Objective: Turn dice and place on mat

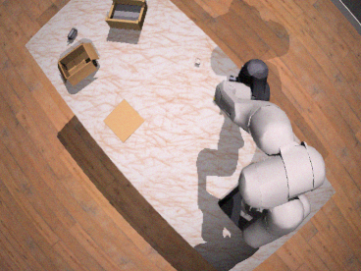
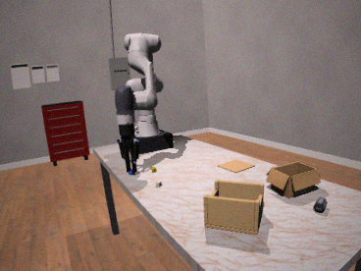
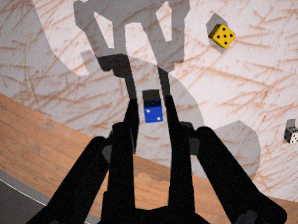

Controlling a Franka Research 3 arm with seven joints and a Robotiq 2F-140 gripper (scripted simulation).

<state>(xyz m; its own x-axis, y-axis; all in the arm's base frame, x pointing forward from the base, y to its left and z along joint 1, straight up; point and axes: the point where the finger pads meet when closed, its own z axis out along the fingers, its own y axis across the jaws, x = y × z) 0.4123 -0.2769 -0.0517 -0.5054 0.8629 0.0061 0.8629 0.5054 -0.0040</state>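
Now: hand 3 cm above the blue die. From my hand the other things lie so: yellow die: 3 cm ahead, 11 cm to the left, 3 cm below; white die: 22 cm ahead, 5 cm to the left, 3 cm below; tan mat: 25 cm ahead, 48 cm to the left, 4 cm below.
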